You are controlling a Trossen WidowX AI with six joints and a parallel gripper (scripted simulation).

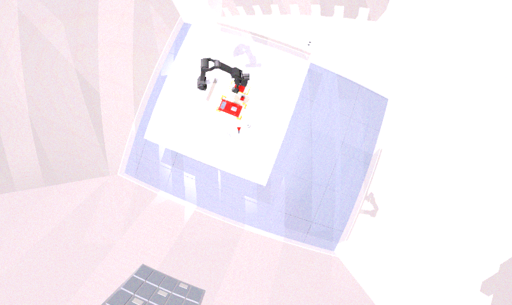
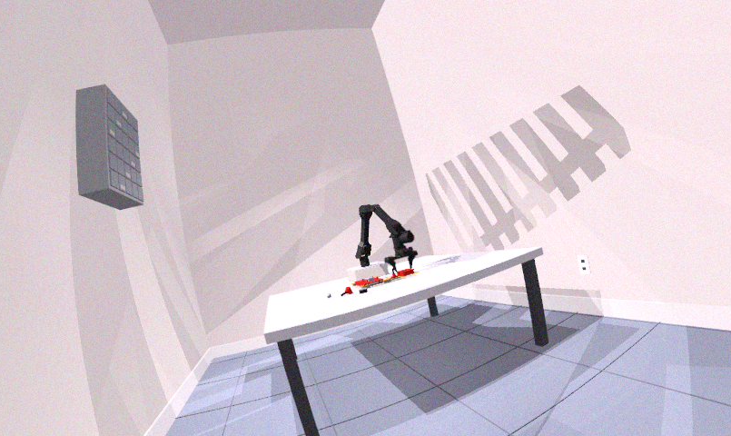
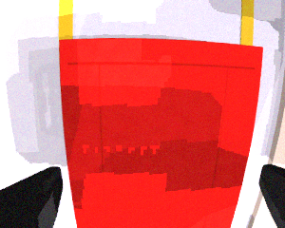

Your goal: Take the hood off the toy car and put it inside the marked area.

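My gripper tip is 10 mm short of the red hood. Round my gripper tip: tiny round piece (350 mm to the right, 140 mm ahead, 10 mm below).
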